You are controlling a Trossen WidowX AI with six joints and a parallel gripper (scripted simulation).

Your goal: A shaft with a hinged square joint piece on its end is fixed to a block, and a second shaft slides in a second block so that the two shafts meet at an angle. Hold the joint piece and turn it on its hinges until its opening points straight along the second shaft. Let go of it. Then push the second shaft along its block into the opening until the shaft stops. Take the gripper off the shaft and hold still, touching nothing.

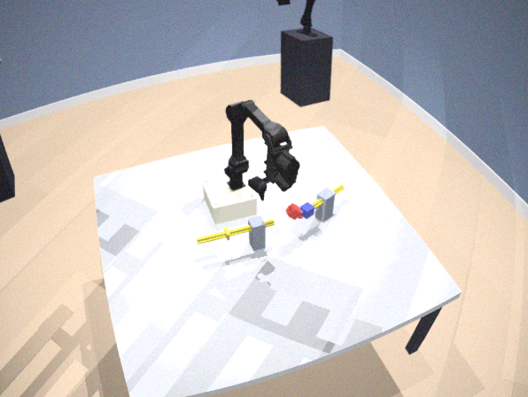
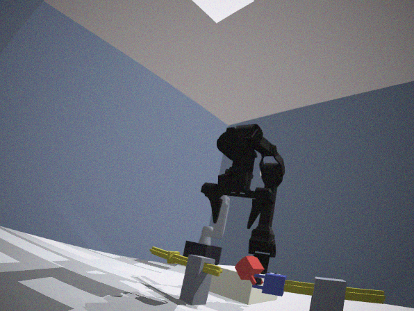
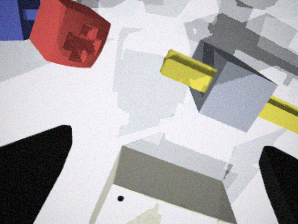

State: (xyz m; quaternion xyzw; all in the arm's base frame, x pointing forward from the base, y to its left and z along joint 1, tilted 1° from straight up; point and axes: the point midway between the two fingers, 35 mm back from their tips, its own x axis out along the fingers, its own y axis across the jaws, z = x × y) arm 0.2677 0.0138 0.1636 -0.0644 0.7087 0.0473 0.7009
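The red square joint piece lies 2 cm ahead of my gripper tip, 8 cm to the left of it and 10 cm below it.
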